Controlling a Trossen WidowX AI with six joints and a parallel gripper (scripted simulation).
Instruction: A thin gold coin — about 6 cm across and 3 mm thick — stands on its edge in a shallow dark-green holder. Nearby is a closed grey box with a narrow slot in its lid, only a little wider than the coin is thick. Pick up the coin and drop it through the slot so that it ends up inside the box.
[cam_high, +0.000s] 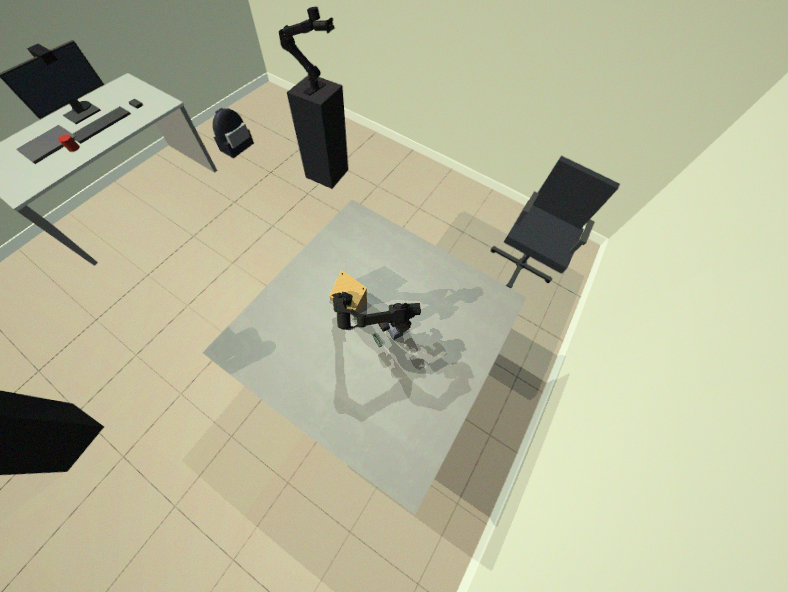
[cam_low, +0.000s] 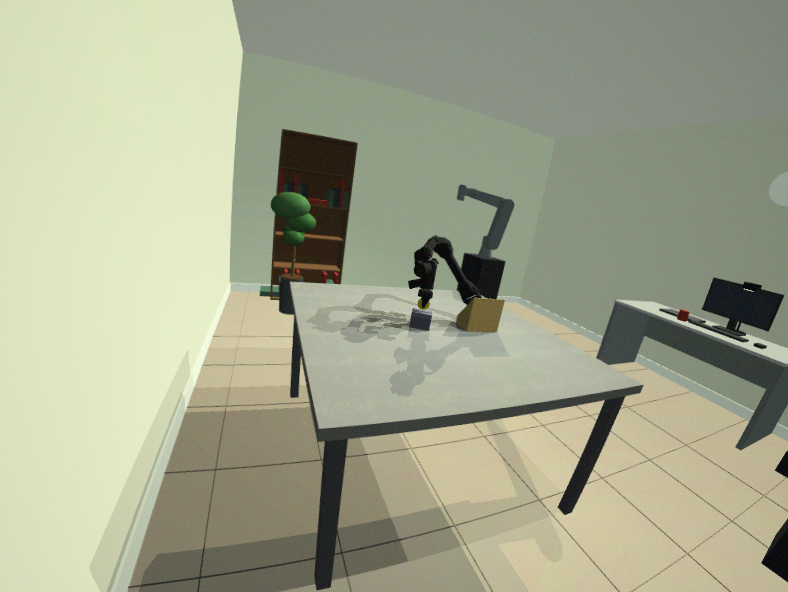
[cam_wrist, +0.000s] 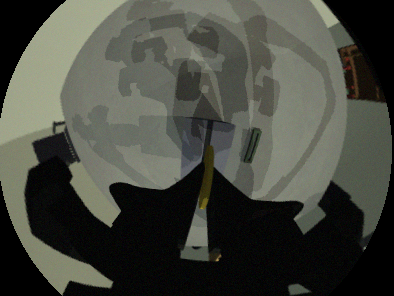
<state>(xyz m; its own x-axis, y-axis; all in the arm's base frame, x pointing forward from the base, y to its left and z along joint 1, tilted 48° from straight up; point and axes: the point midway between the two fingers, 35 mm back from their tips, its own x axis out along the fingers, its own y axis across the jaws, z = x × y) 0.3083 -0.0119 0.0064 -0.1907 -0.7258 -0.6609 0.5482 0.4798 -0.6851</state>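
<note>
My gripper tip is 2 cm below the gold coin.
</note>
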